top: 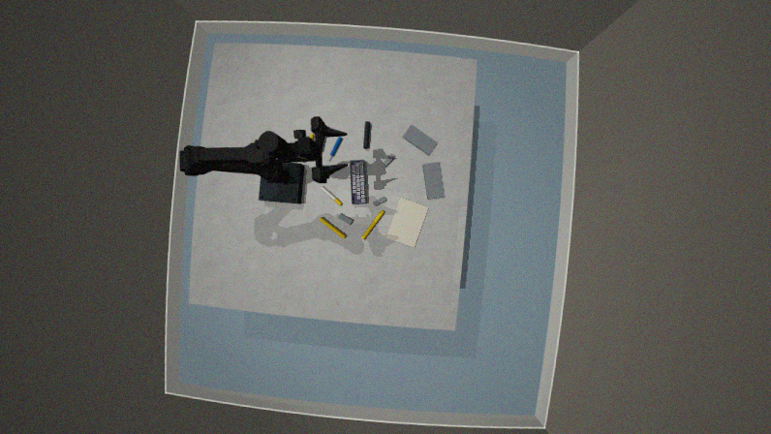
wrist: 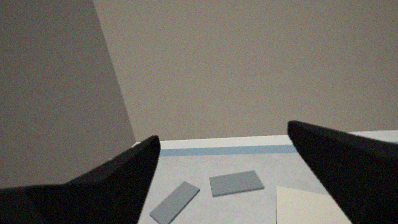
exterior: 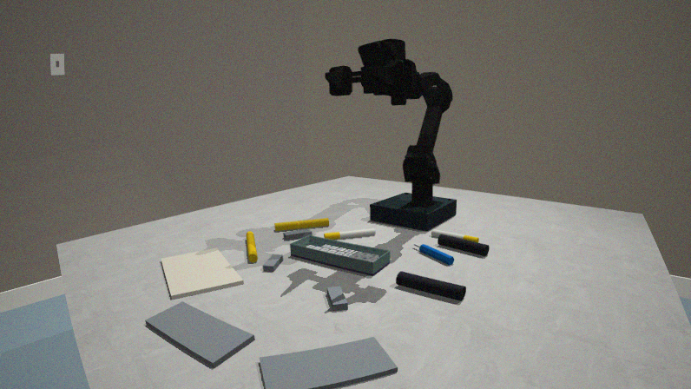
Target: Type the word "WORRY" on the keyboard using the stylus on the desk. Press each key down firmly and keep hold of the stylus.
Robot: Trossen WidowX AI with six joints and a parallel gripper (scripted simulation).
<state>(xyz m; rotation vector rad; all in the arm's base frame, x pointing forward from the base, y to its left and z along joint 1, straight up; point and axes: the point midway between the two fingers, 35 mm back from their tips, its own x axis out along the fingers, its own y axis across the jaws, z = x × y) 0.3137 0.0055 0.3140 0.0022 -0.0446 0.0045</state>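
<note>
Now: the blue stylus 13 cm behind my gripper tip, 10 cm to the left of it and 35 cm below it. The rest, counted from my gripper tip: cream notepad (21 cm ahead, 23 cm to the right, 36 cm below).
</note>
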